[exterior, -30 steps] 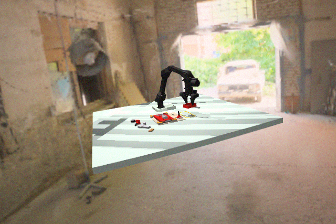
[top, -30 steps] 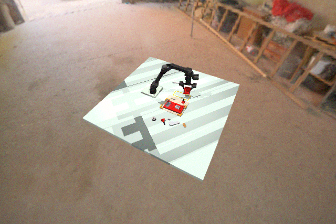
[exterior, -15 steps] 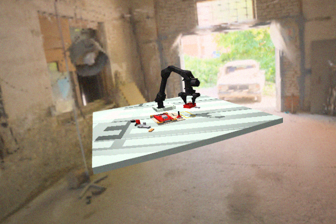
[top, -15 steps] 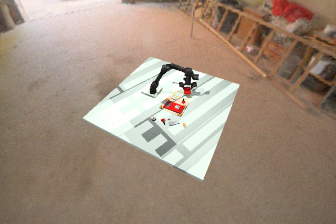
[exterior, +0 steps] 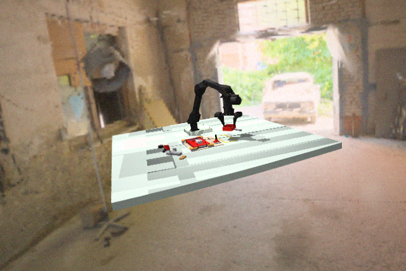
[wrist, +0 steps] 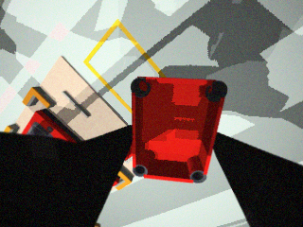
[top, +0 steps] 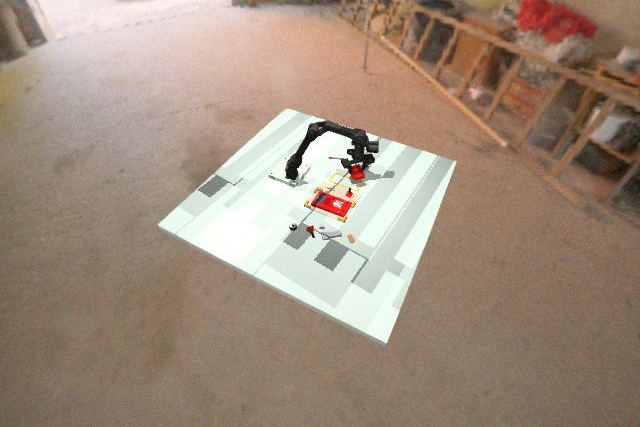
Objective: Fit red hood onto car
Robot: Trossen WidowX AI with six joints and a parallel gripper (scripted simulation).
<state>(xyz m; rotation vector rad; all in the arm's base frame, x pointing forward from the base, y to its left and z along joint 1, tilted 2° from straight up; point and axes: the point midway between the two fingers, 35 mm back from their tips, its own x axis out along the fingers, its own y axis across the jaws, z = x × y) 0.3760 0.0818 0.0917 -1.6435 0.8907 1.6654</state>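
Right now the red hood is 1 cm below my gripper tip. From my gripper tip the other things lie so: grey bar: 19 cm to the left, 17 cm behind, 9 cm below.
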